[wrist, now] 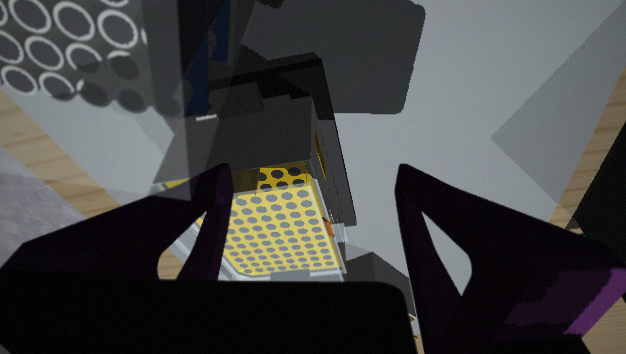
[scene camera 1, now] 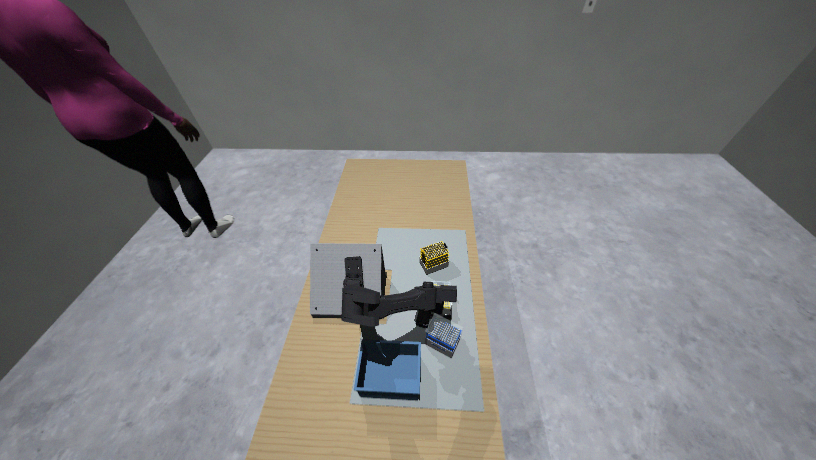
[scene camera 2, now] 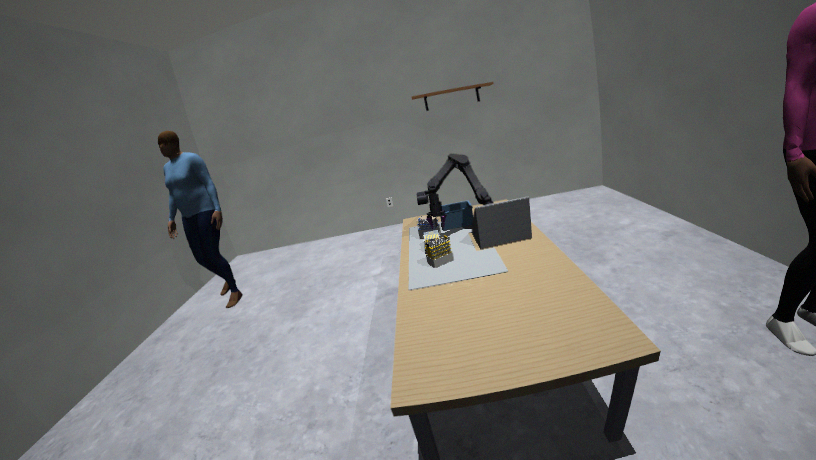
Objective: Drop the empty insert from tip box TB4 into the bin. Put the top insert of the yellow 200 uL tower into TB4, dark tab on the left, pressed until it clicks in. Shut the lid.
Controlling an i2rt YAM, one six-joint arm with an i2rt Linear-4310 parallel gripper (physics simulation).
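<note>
A grey tip box (wrist: pixel 270 127) with a yellow perforated insert (wrist: pixel 280 230) and clear plastic around it lies below my gripper (wrist: pixel 314 176); no TB4 label is legible. In scene camera 1 the arm largely covers this box. My gripper is open and empty, its left finger overlapping the insert's left edge in the wrist view and its right finger well to the right. The yellow tower (scene camera 1: pixel 435 257) (scene camera 2: pixel 438 248) stands upright on its grey base; part of that base (wrist: pixel 385 277) shows low in the wrist view. The blue bin (scene camera 1: pixel 394 392) (scene camera 2: pixel 457 216) stands near the arm.
A grey box with a blue insert (scene camera 1: pixel 444 336) stands close to the gripper; its ringed top (wrist: pixel 45 50) shows at the upper left of the wrist view. A large grey panel (scene camera 1: pixel 331 274) (scene camera 2: pixel 505 222) stands beside the mat (scene camera 1: pixel 400 240) (scene camera 2: pixel 457 277). Two people stand beyond the table (scene camera 1: pixel 400 194).
</note>
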